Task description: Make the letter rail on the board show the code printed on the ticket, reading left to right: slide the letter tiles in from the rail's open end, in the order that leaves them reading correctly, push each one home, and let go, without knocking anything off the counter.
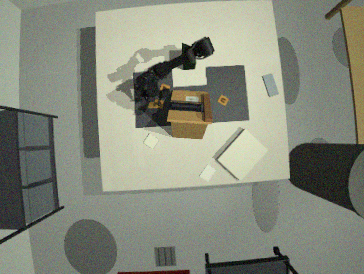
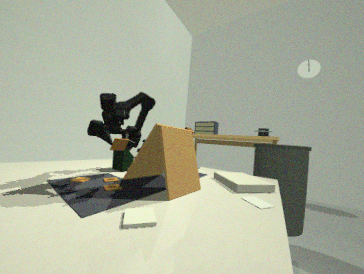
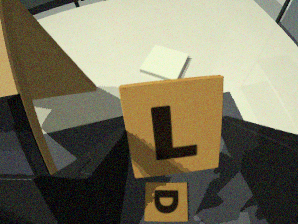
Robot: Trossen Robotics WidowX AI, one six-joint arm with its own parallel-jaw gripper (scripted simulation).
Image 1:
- flat white box
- tan wedge-shaped board
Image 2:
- my gripper
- tan wedge-shaped board
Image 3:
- my gripper
